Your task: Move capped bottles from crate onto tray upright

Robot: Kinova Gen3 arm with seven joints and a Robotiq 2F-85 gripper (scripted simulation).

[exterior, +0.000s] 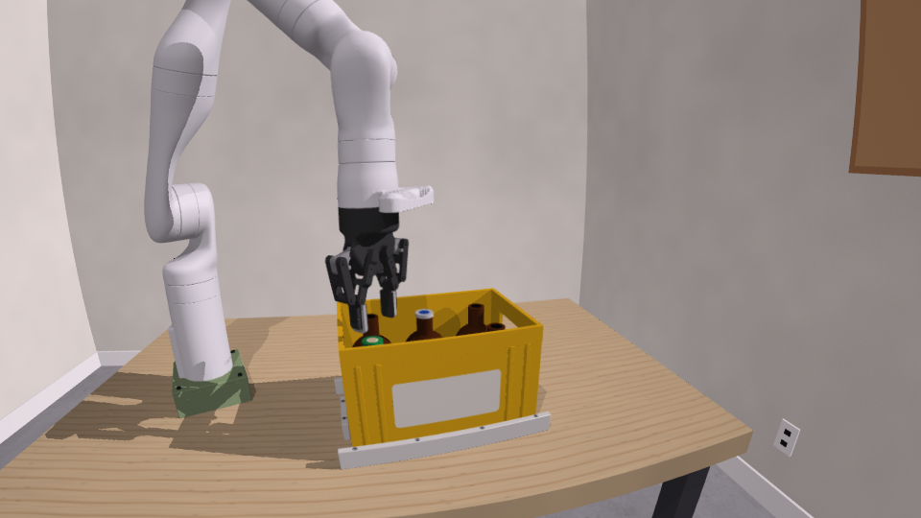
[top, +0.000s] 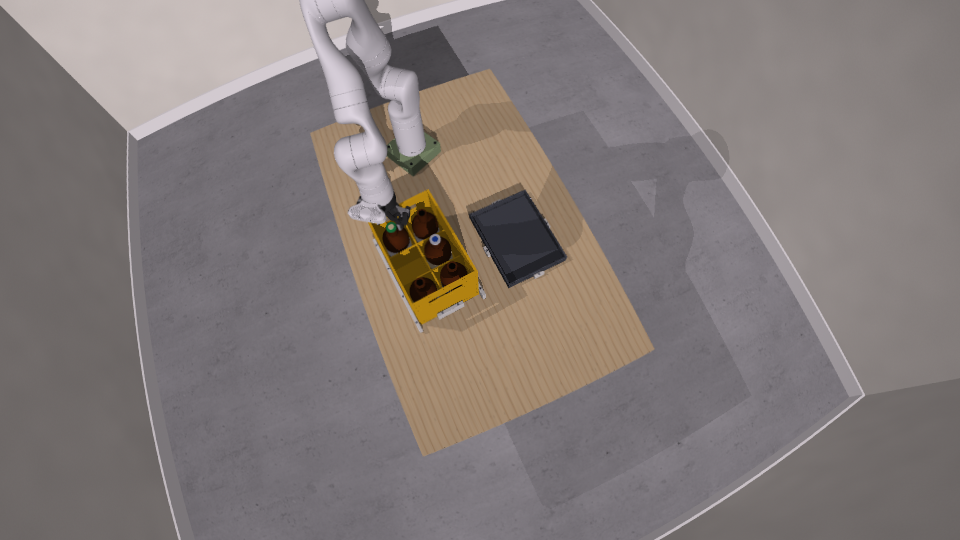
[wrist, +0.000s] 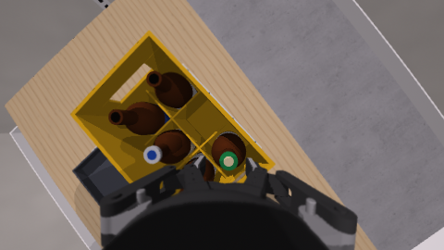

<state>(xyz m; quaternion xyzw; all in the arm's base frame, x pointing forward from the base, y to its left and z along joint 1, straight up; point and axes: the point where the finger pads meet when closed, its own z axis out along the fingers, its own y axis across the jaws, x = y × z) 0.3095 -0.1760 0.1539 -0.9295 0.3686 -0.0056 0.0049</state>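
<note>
Right now my hand is 120 mm above the yellow crate, 80 mm short of it and 40 mm to the right of it. Also, from my hand: dark tray: 320 mm to the left, 190 mm below, 120 mm ahead; blue-capped brown bottle: 110 mm below, 90 mm to the left, 80 mm ahead.
</note>
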